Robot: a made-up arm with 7 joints.
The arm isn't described. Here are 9 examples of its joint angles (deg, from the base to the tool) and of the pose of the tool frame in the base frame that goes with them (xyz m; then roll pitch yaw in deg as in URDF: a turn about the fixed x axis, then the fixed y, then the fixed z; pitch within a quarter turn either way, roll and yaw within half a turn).
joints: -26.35 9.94 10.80 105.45 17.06 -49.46 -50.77
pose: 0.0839 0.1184 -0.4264 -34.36 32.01 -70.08
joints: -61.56 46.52 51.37 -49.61 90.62 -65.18 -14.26
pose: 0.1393 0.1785 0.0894 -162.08 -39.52 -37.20
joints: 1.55 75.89 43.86 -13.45 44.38 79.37 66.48
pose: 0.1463 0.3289 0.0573 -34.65 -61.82 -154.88
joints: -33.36 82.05 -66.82 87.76 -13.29 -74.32 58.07
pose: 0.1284 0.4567 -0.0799 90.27 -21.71 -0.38
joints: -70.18 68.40 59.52 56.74 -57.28 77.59 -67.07
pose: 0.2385 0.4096 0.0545 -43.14 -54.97 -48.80
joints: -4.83 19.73 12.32 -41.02 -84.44 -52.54 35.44
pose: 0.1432 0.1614 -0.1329 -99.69 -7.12 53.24
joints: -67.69 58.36 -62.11 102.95 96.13 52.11 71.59
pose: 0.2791 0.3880 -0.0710 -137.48 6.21 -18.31
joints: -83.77 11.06 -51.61 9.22 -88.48 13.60 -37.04
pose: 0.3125 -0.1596 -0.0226 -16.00 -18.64 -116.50
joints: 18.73 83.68 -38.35 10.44 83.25 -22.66 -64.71
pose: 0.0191 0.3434 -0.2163 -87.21 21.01 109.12
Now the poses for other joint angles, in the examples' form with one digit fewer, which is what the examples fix.
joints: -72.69 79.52 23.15 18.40 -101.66 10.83 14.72
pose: 0.197 0.319 0.214 -59.9 -50.5 24.7
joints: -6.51 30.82 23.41 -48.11 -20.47 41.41 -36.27
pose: 0.153 0.176 -0.100 16.8 7.0 -32.2
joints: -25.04 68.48 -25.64 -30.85 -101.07 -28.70 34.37
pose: 0.223 0.156 -0.089 -44.8 2.2 -1.1
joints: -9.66 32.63 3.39 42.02 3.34 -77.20 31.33
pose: 0.151 0.251 -0.306 20.9 -40.1 9.4
